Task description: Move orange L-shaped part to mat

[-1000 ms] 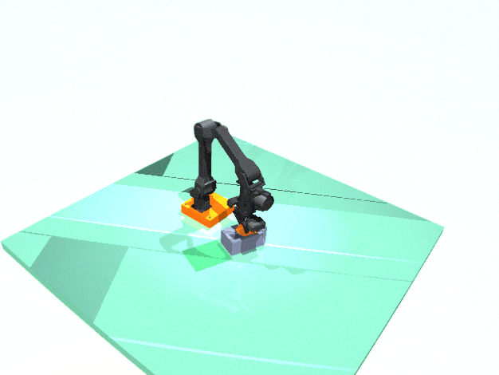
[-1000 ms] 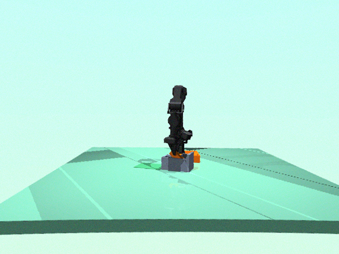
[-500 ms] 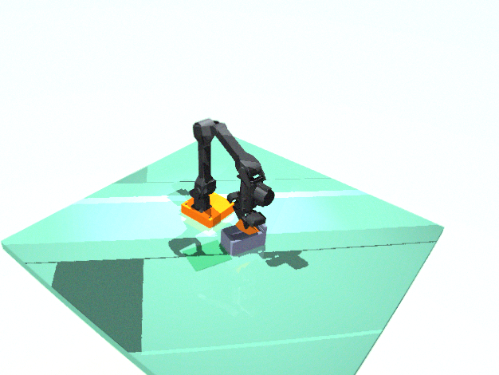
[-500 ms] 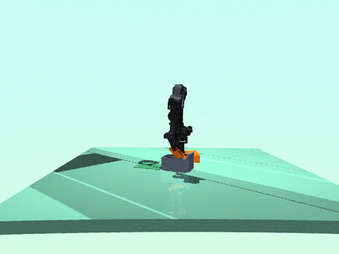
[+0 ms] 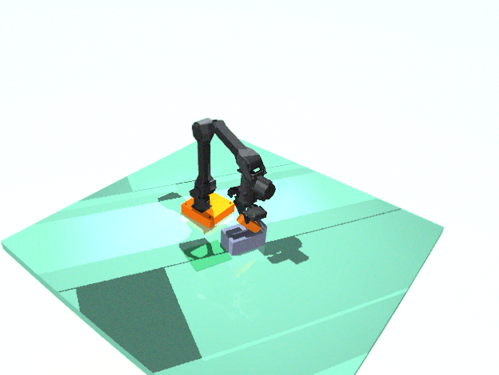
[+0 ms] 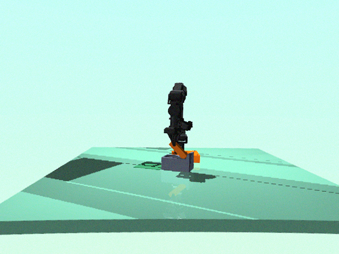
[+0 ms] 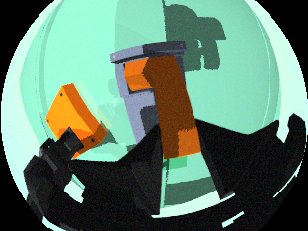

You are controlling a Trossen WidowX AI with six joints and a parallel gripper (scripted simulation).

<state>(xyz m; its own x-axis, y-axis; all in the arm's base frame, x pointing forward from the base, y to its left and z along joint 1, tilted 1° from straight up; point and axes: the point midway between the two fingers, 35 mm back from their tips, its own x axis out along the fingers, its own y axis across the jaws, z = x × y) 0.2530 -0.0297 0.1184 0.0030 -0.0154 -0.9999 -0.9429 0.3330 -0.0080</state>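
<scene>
Now: gripper tip 60 mm past the green mat, 130 mm to the left of it and 140 mm above it. The rest, counted from my gripper tip: orange L-shaped part: 30 mm to the left, 30 mm below.
</scene>
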